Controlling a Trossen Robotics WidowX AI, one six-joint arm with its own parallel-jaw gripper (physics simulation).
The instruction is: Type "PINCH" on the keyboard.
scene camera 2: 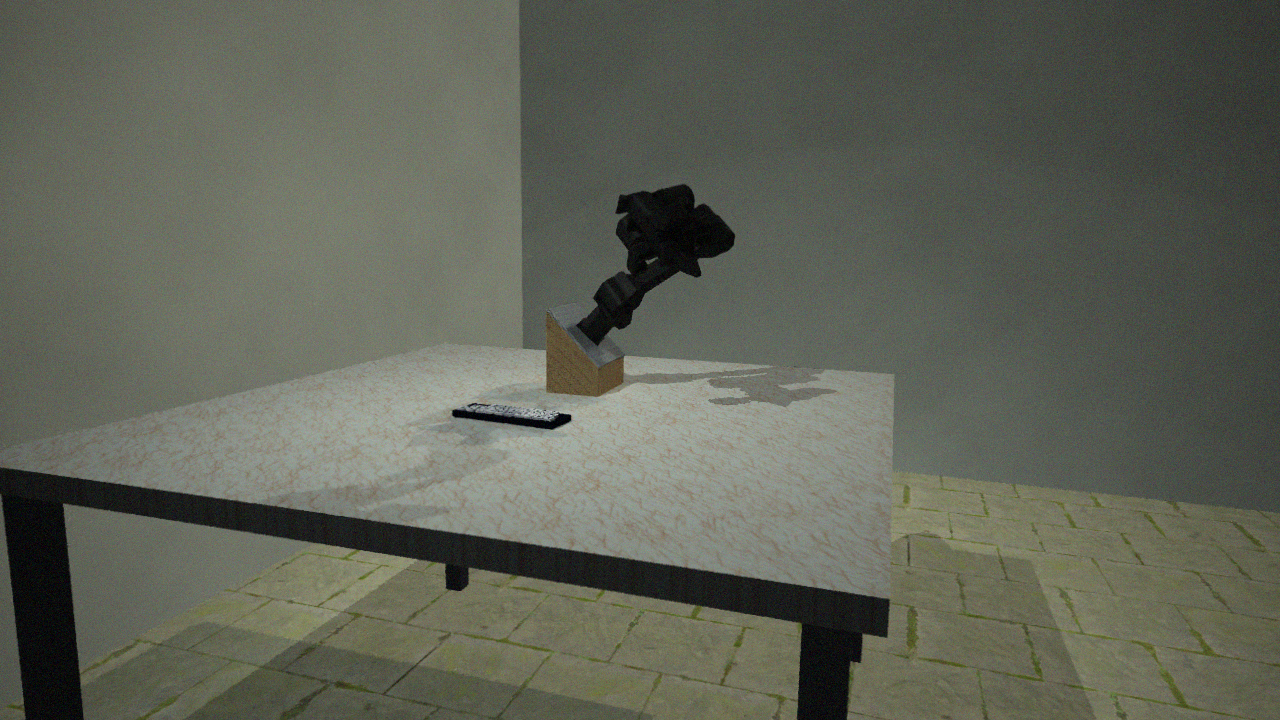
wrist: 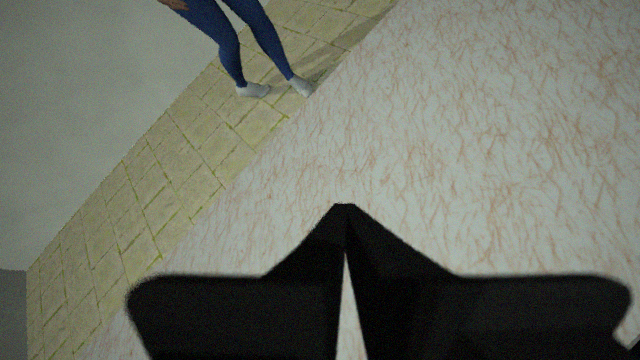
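Pixels of known places: gripper, fingertip midpoint: (scene camera 2: 699, 275) (wrist: 343, 213); arm's base, link origin: (scene camera 2: 590, 332).
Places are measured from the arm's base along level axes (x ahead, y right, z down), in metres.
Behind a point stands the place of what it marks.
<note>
A black keyboard (scene camera 2: 512, 414) {x 0.358, y 0.055, z 0.108 m} with pale, speckled keys lies flat on the table, in front of the arm's wooden base in scene camera 2. Its letters are too small to read. The keyboard does not show in the wrist view. My gripper (wrist: 343, 213) {x 0.268, y -0.268, z -0.147 m} is shut, its two black fingertips meeting with nothing between them. In scene camera 2 the arm is folded high above the table, up and to the right of the keyboard, and the fingertips cannot be made out against the dark arm.
The arm stands on a wooden wedge block (scene camera 2: 572, 362) {x 0.093, y 0.015, z 0.054 m} behind the keyboard. The table (scene camera 2: 716, 483) {x 0.617, y -0.337, z 0.124 m} (wrist: 475, 125) {x 0.505, y -0.284, z 0.124 m} has a pale top with reddish veins and a dark edge. A person (wrist: 230, 50) in blue trousers stands on the tiled floor (wrist: 175, 165) beyond the table edge.
</note>
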